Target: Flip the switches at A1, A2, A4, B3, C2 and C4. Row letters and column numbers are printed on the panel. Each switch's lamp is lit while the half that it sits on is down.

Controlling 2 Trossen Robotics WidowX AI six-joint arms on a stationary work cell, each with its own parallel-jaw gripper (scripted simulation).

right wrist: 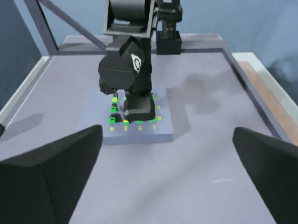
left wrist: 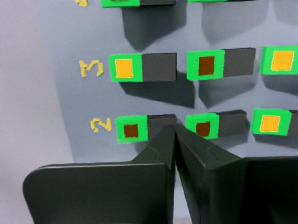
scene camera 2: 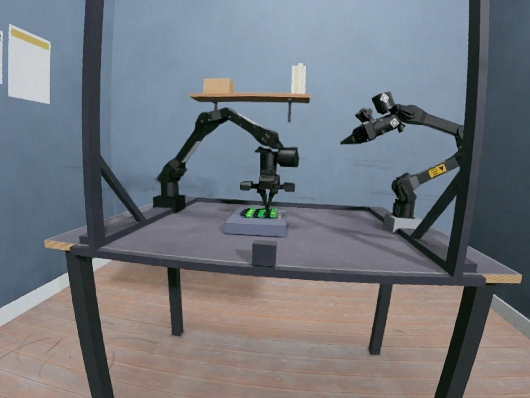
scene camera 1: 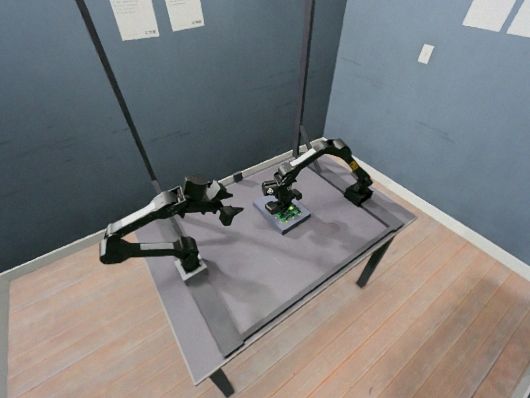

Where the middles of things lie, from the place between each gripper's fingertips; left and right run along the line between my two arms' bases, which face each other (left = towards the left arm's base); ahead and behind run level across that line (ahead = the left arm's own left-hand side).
Scene:
The switch B3 (left wrist: 201, 65) is 40 mm below my left hand (scene camera 2: 267, 211), 40 mm behind it and 20 mm to the left of it. From my left hand the other things lie so: switch A3 (left wrist: 158, 67): 30 mm below, 30 mm behind, 20 mm to the right; switch B2 (left wrist: 219, 125): 40 mm below, 20 mm to the left, 10 mm behind; switch A2 (left wrist: 140, 129): 30 mm below, 20 mm to the right.
My right hand (scene camera 1: 238, 202) is 60 mm past the switch A2, 260 mm to the right of it and 270 mm above it. Round my right hand: switch A3 (90 mm behind, 250 mm to the left, 270 mm below); switch B3 (100 mm behind, 290 mm to the left, 270 mm below); switch B2 (70 mm behind, 300 mm to the left, 270 mm below).

